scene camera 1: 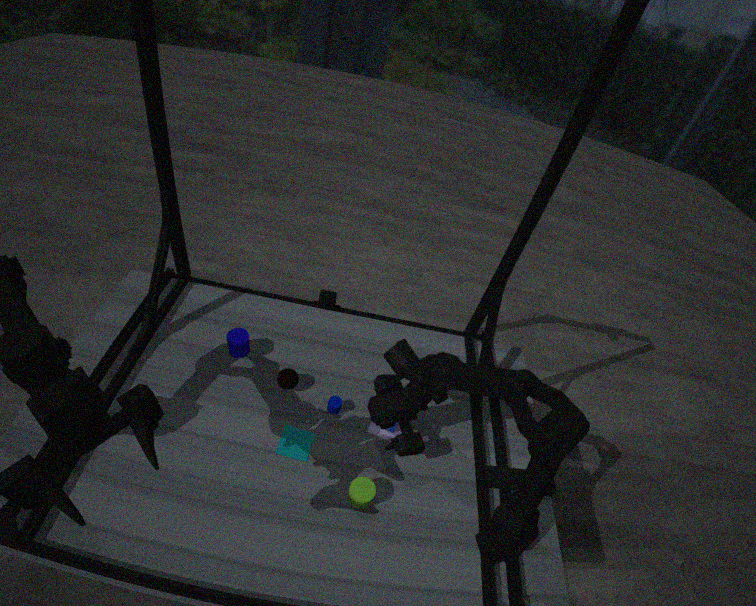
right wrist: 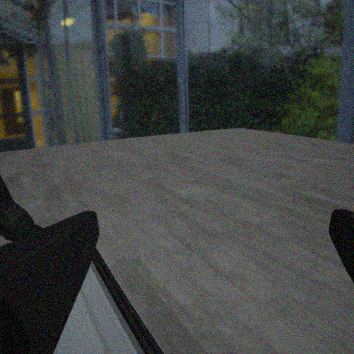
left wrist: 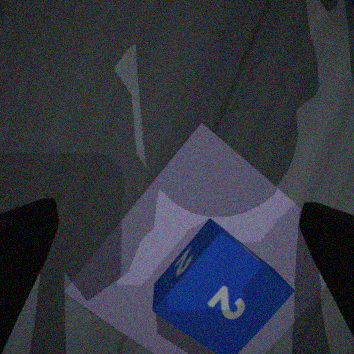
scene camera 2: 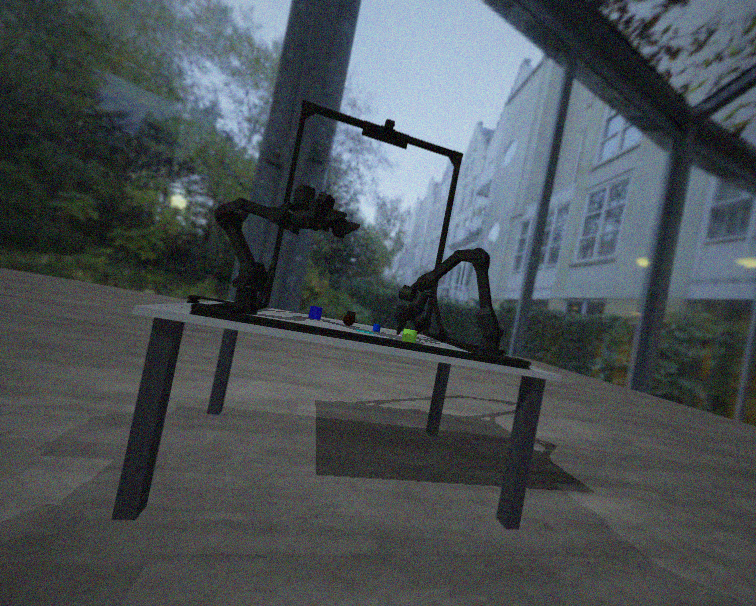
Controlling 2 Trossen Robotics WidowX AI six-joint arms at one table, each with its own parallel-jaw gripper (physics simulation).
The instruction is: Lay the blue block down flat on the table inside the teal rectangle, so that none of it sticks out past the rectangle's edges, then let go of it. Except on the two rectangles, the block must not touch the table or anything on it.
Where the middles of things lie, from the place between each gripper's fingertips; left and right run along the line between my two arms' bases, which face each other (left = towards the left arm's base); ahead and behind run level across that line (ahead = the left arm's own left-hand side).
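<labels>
The teal rectangle [scene camera 1: 295,443] is 34 cm below my right hand, 27 cm behind it and 12 cm to the left of it. Counting from that same right hand, I find the pale purple rectangle [left wrist: 206,178] 38 cm behind, 34 cm below and 31 cm to the left, while the lime green cylinder [scene camera 1: 362,490] is 32 cm below, 28 cm to the left and 20 cm behind.
As for my left hand, the pale purple rectangle is 2 cm to the left of it and 2 cm behind it. The teal rectangle is 18 cm to the right of my left hand and 9 cm ahead of it. Measured from my left hand too, the lime green cylinder is 16 cm ahead, 2 cm above and 1 cm to the right.
</labels>
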